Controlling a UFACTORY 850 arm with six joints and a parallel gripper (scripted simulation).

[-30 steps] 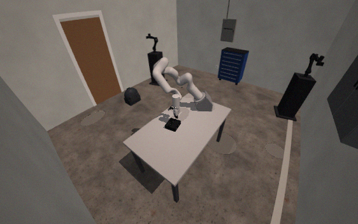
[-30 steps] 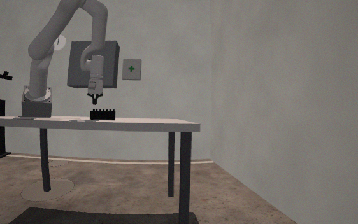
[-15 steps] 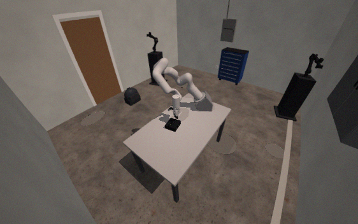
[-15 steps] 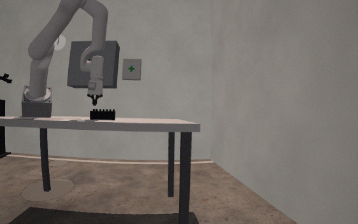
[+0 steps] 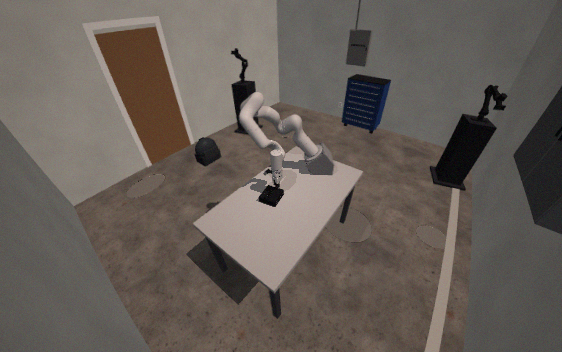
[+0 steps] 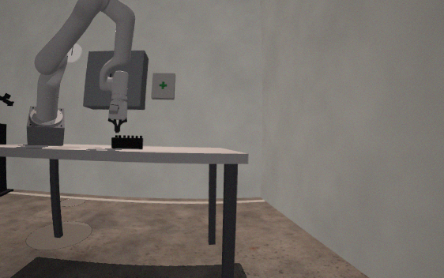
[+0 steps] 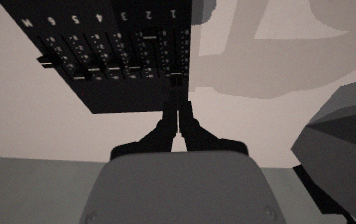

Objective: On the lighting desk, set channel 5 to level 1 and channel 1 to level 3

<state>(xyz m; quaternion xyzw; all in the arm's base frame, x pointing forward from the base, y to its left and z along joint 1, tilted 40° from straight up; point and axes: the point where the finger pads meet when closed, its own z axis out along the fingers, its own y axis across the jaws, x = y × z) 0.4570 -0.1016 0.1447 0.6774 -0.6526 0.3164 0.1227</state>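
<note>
Now: the channel 1 fader cap 3 cm to the right of my hand and 4 cm below it. The rest, counted from my hand: channel 5 fader cap (9 cm ahead, 4 cm to the right, 4 cm below); channel 2 fader cap (2 cm ahead, 6 cm to the right, 4 cm below).
</note>
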